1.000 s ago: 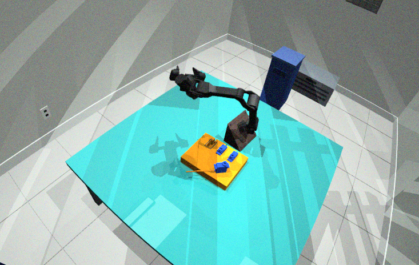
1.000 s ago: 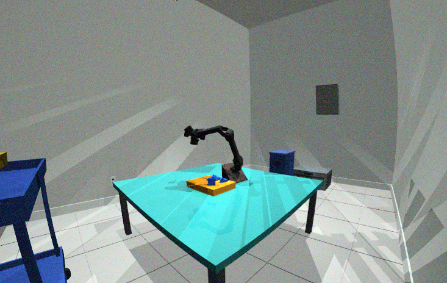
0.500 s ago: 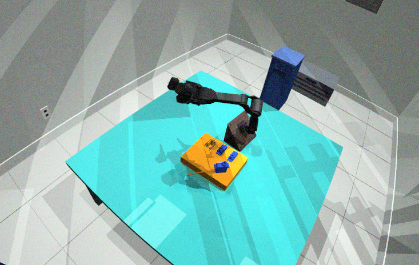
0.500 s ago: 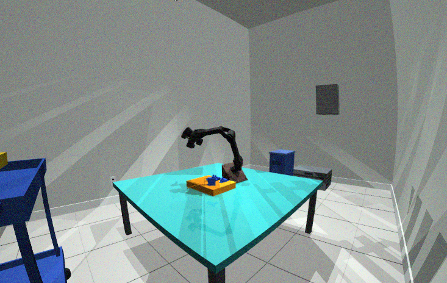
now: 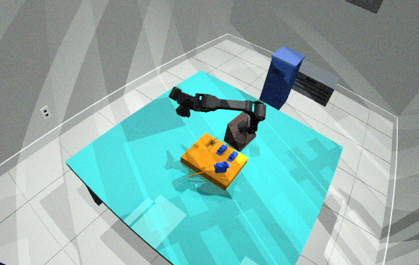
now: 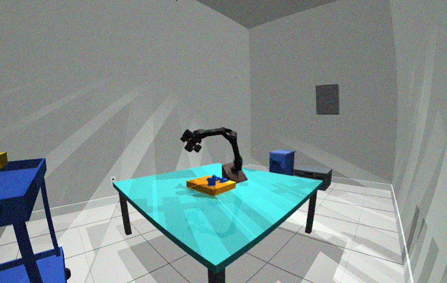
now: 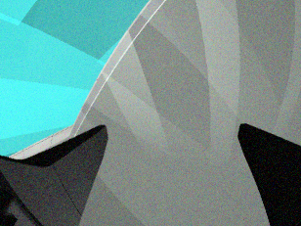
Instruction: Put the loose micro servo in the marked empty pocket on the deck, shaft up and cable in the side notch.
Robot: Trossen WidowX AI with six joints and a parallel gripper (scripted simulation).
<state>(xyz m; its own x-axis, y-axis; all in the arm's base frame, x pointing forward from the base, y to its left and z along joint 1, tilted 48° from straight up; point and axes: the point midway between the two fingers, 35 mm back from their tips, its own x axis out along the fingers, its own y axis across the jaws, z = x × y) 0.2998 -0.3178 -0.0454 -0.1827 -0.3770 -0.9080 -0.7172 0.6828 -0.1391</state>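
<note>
My gripper tip is 30 mm short of the orange deck, 310 mm to the right of it and 280 mm above it.
</note>
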